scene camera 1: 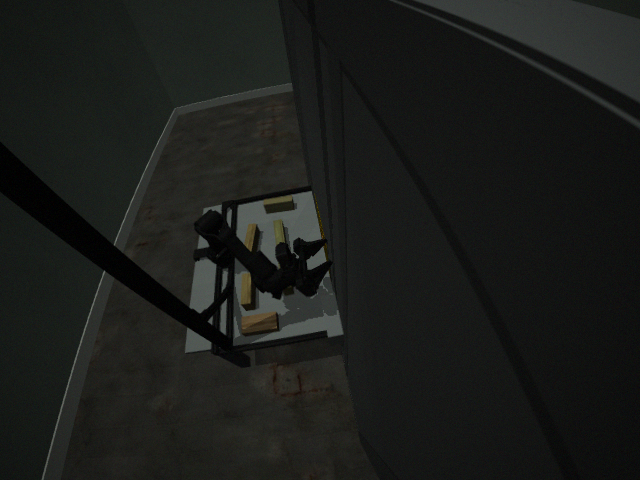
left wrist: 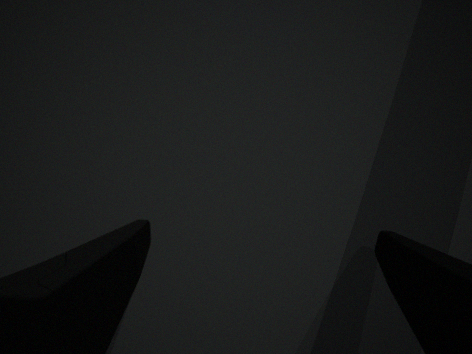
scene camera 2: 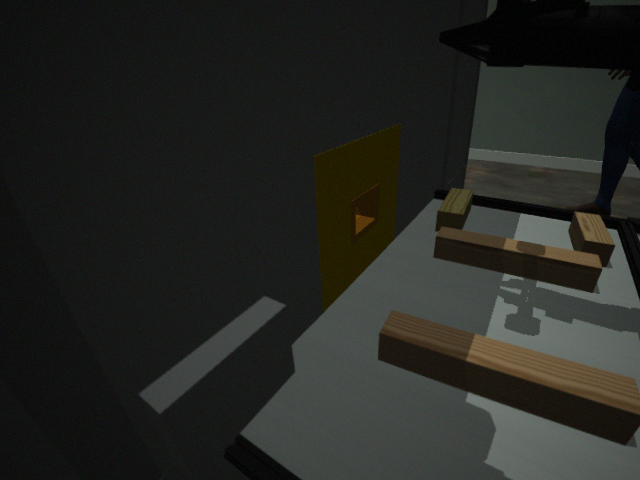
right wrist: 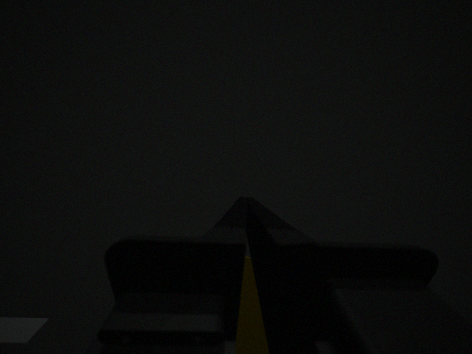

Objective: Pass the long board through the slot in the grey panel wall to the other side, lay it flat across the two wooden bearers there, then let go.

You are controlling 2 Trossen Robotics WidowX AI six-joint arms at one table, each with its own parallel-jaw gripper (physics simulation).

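The grey panel wall carries a yellow plate with a small square slot. Two wooden bearers lie on the table on the right arm's side. On the left arm's side two long wooden pieces lie side by side, partly under the arm; I cannot tell which one is the board. My left gripper is open and empty, its fingertips close to the wall. My right gripper is shut and empty, facing the dark wall, with a yellow sliver below.
Short wooden blocks lie on the grey table. A dark part of the right arm hangs at the top right in scene camera 2. A black bar crosses scene camera 1.
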